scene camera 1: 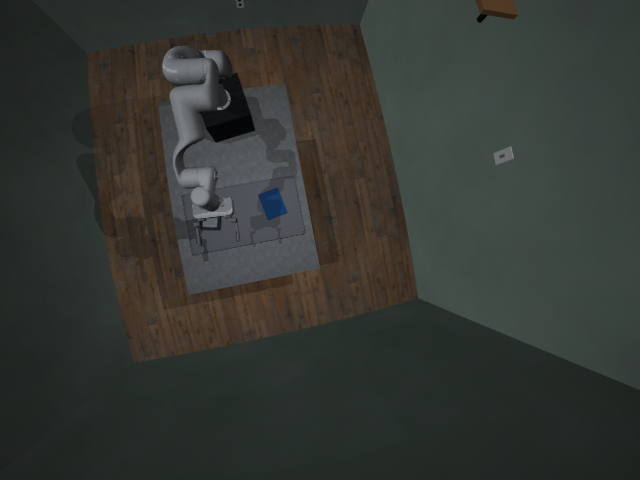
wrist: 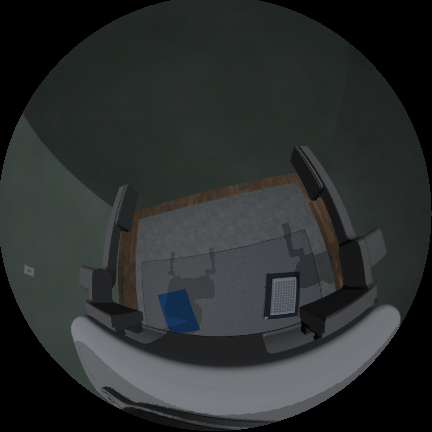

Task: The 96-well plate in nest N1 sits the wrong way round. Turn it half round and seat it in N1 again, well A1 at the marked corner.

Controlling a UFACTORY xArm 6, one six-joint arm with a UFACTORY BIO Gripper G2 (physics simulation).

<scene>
my gripper: scene camera 1; wrist
same spot on my gripper: (scene camera 1: 226, 209) = (wrist: 89, 358)
</scene>
